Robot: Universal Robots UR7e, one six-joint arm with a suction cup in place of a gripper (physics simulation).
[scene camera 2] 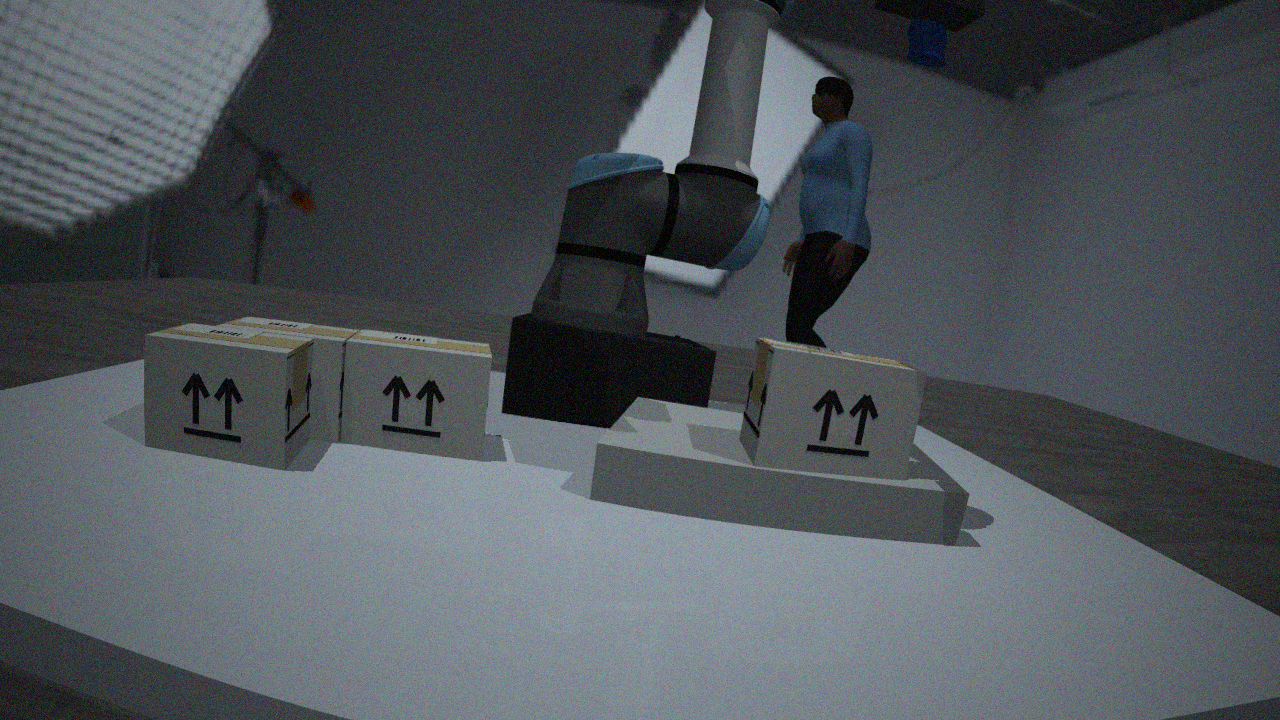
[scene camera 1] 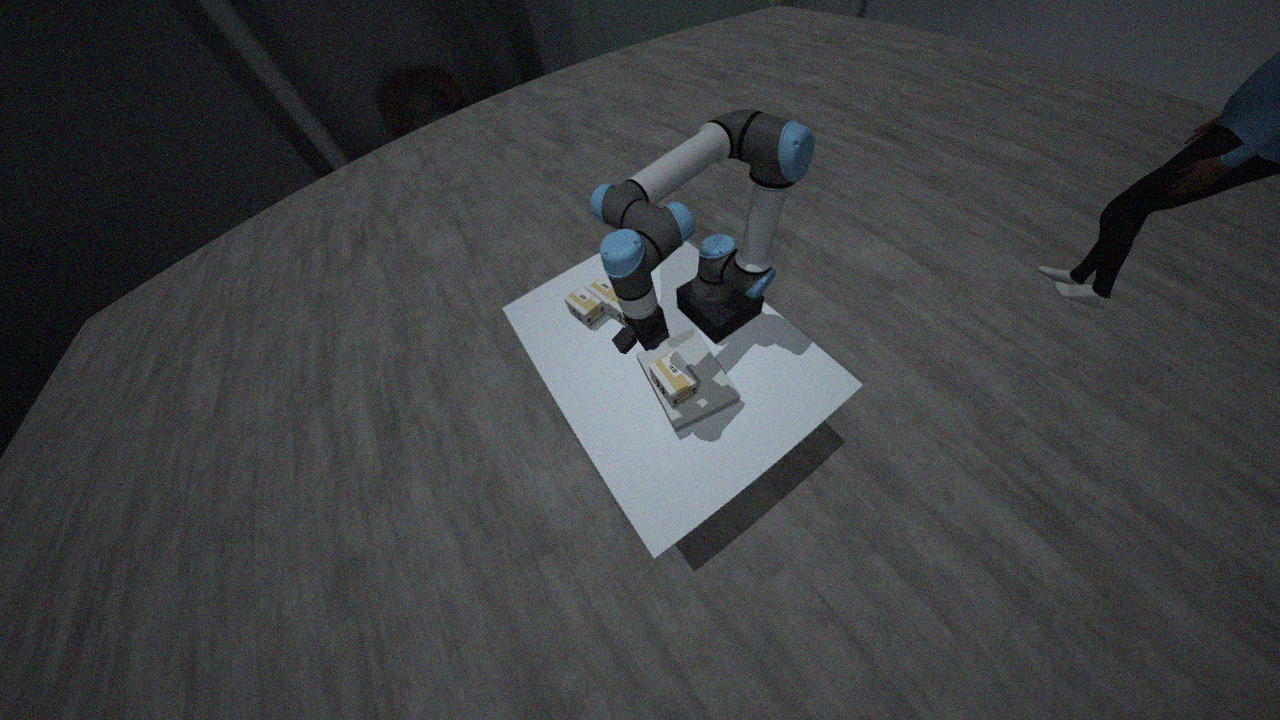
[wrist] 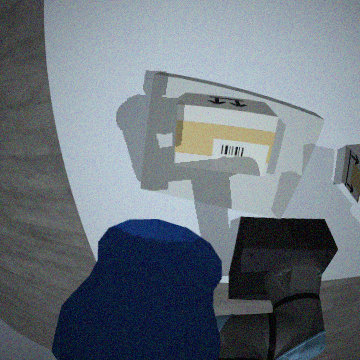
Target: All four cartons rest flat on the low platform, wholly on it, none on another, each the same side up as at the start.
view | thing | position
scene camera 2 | suction cup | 927, 39
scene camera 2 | low grey platform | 667, 457
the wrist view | suction cup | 152, 284
